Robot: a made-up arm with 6 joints. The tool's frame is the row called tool.
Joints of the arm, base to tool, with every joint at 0 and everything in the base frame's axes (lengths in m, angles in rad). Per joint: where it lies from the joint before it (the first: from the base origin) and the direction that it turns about. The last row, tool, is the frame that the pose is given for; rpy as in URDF.
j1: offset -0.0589 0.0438 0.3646 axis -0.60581 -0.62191 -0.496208
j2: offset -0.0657 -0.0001 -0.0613 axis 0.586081 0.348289 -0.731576
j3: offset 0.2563 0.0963 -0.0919 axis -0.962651 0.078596 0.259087
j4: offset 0.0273 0.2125 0.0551 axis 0 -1 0
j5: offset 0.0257 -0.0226 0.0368 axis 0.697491 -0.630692 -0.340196
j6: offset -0.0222 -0.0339 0.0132 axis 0 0 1
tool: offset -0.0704 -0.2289 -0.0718 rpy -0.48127 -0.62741 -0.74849
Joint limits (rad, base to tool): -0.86..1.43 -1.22..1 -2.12..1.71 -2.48..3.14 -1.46..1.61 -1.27..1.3
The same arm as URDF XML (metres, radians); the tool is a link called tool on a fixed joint. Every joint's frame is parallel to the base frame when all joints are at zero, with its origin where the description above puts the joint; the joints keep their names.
<robot name="arm">
<joint name="tool_fixed" type="fixed"><parent link="link6"/><child link="tool"/><origin xyz="-0.0704 -0.2289 -0.0718" rpy="-0.4813 -0.6274 -0.7485"/></joint>
<joint name="j6" type="revolute"><parent link="link5"/><child link="link6"/><origin xyz="-0.0222 -0.0339 0.0132" rpy="0 0 0"/><axis xyz="0 0 1"/><limit lower="-1.27" upper="1.3"/></joint>
<joint name="j5" type="revolute"><parent link="link4"/><child link="link5"/><origin xyz="0.0257 -0.0226 0.0368" rpy="0 0 0"/><axis xyz="0.697491 -0.630692 -0.340196"/><limit lower="-1.46" upper="1.61"/></joint>
<joint name="j4" type="revolute"><parent link="link3"/><child link="link4"/><origin xyz="0.0273 0.2125 0.0551" rpy="0 0 0"/><axis xyz="0 -1 0"/><limit lower="-2.48" upper="3.14"/></joint>
<joint name="j3" type="revolute"><parent link="link2"/><child link="link3"/><origin xyz="0.2563 0.0963 -0.0919" rpy="0 0 0"/><axis xyz="-0.962651 0.078596 0.259087"/><limit lower="-2.12" upper="1.71"/></joint>
<joint name="j2" type="revolute"><parent link="link1"/><child link="link2"/><origin xyz="-0.0657 -0.0001 -0.0613" rpy="0 0 0"/><axis xyz="0.586081 0.348289 -0.731576"/><limit lower="-1.22" upper="1"/></joint>
<joint name="j1" type="revolute"><parent link="base"/><child link="link1"/><origin xyz="-0.0589 0.0438 0.3646" rpy="0 0 0"/><axis xyz="-0.60581 -0.62191 -0.496208"/><limit lower="-0.86" upper="1.43"/></joint>
<link name="base"/>
<link name="link1"/>
<link name="link2"/>
<link name="link3"/>
<link name="link4"/>
<link name="link5"/>
<link name="link6"/>
<link name="tool"/>
</robot>

